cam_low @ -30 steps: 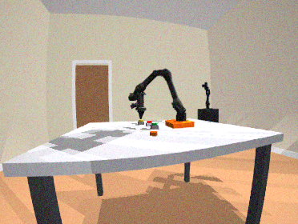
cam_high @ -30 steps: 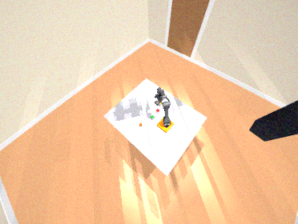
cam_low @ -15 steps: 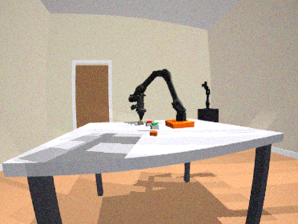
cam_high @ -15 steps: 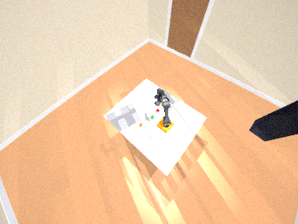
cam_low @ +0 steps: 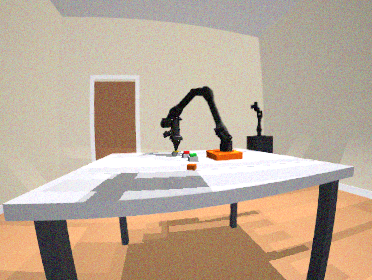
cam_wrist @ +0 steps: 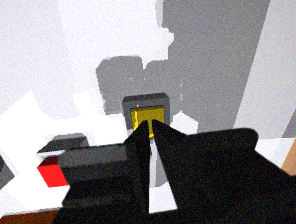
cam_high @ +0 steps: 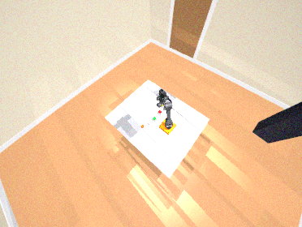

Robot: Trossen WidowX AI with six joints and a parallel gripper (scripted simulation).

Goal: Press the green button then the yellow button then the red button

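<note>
Right now my gripper tip is right at the yellow button. Also, from my gripper tip: small grey block: 6 cm behind, 2 cm below, 1 cm to the left; red button: 10 cm to the left, 6 cm behind; green button: 22 cm to the left, 8 cm behind.
</note>
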